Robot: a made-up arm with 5 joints. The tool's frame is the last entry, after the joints.
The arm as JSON. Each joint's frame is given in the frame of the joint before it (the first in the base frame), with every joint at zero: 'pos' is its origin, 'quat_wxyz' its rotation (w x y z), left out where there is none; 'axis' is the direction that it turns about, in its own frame. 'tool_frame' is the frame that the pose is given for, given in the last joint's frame.
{
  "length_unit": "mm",
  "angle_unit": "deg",
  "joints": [
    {
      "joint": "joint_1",
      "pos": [
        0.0,
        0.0,
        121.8
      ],
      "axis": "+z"
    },
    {
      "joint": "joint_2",
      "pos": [
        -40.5,
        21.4,
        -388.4
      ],
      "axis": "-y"
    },
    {
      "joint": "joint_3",
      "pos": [
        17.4,
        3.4,
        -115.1
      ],
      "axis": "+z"
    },
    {
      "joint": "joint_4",
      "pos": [
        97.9,
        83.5,
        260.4
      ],
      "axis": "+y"
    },
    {
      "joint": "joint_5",
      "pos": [
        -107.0,
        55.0,
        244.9
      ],
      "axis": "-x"
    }
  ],
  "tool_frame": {
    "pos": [
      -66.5,
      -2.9,
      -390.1
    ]
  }
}
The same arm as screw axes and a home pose.
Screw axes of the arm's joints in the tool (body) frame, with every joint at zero. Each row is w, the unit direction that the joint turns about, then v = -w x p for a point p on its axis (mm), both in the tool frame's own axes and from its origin. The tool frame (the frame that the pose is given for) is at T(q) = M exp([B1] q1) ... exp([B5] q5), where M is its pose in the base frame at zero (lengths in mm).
B1 = (0, 0, 1, -160.4, -98.7, 0.0)
B2 = (0, -1, 0, -0.1, 0.0, -58.2)
B3 = (0, 0, 1, -135.6, -75.6, 0.0)
B4 = (0, 1, 0, -145.2, 0.0, 173.5)
B5 = (-1, 0, 0, 0.0, -390.1, 2.9)
M: xyz -98.7 160.4 -266.5 (mm) quaternion w x y z 1 0 0 0

